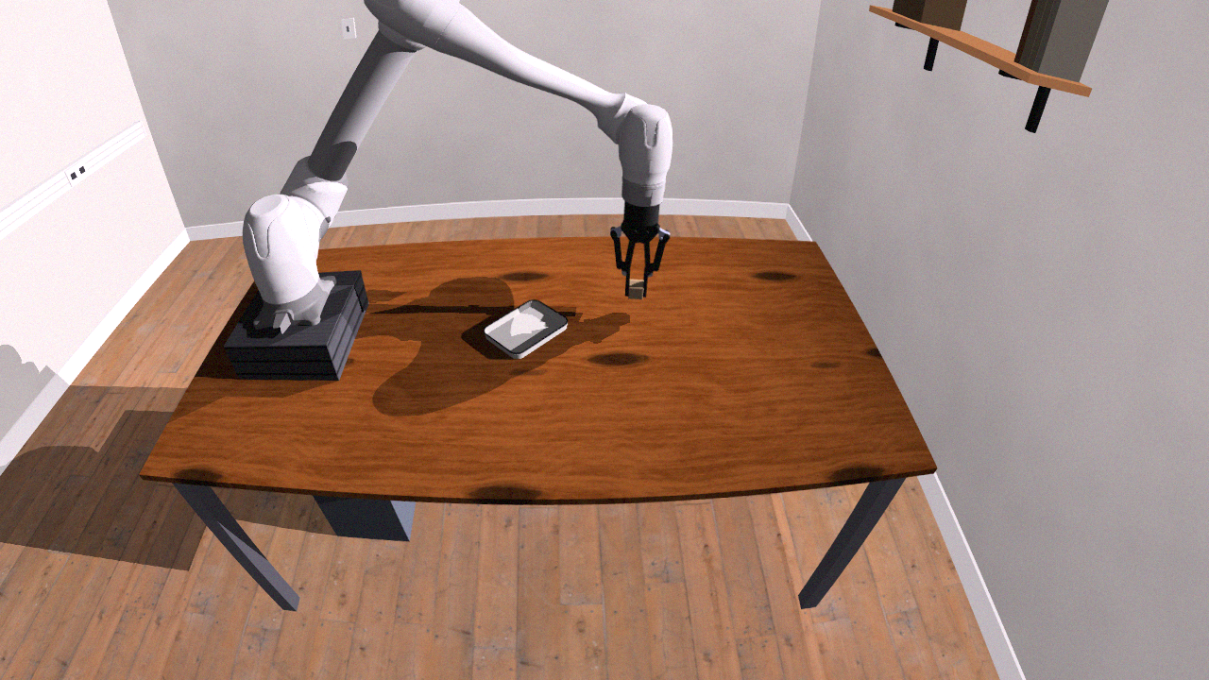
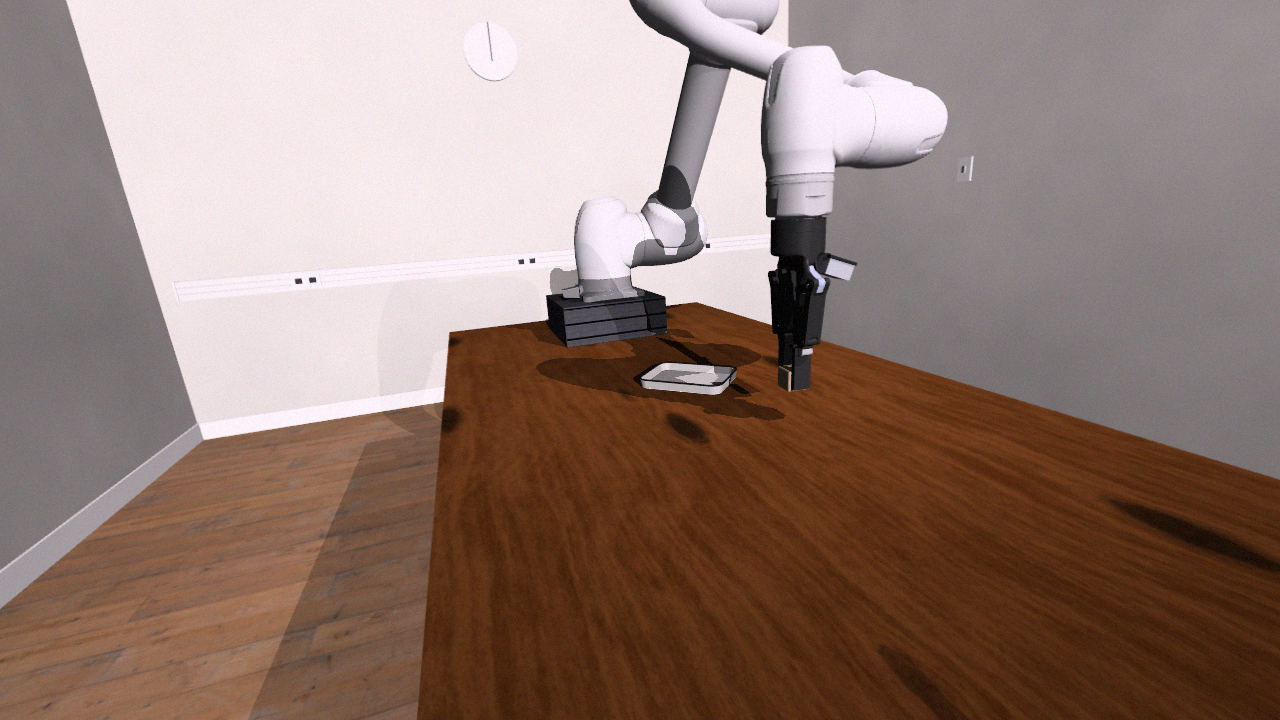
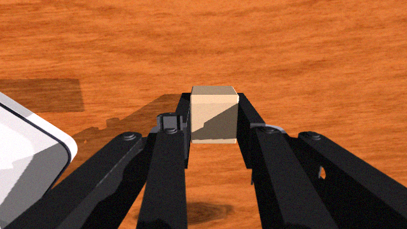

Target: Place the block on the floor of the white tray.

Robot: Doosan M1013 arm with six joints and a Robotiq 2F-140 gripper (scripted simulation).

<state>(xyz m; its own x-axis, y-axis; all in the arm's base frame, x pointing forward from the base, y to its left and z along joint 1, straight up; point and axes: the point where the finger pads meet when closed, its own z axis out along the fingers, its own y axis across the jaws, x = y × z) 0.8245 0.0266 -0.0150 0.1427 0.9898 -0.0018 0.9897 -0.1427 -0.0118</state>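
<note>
The white tray is 26 cm behind my hand, 5 cm to the right of it and 8 cm below it. Also, from my hand: tan block: 2 cm below.
</note>
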